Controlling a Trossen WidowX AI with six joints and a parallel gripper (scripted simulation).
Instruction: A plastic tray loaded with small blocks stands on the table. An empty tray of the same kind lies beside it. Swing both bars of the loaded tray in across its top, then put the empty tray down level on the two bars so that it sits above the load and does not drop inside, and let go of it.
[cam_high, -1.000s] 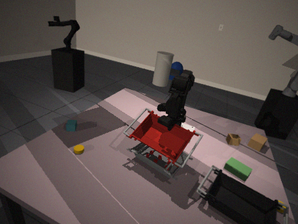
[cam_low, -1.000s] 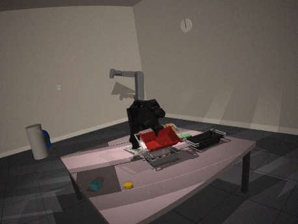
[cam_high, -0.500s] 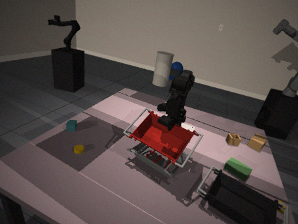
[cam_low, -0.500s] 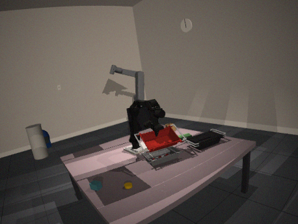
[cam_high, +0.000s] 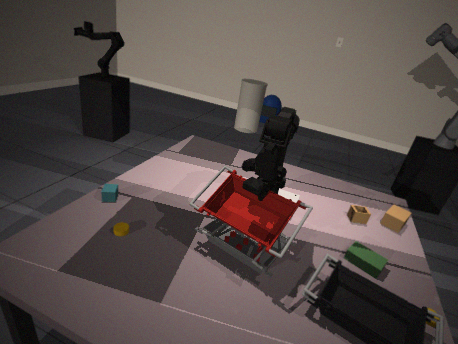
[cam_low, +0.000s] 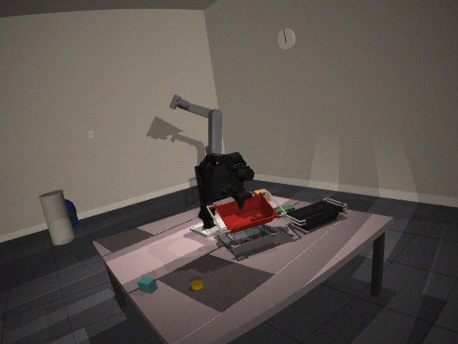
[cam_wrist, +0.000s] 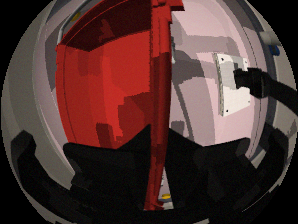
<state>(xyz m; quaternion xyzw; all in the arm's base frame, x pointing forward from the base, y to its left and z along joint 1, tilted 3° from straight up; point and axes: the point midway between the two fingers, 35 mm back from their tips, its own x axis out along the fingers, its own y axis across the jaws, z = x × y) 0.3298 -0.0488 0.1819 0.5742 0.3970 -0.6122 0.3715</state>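
Now: gripper tip 7 cm short of the red tray and 3 cm to the left of it. Also, from my gripper tip: teal cube: 58 cm to the right, 16 cm below, 4 cm behind; then green block: 41 cm to the left, 16 cm below, 4 cm behind.
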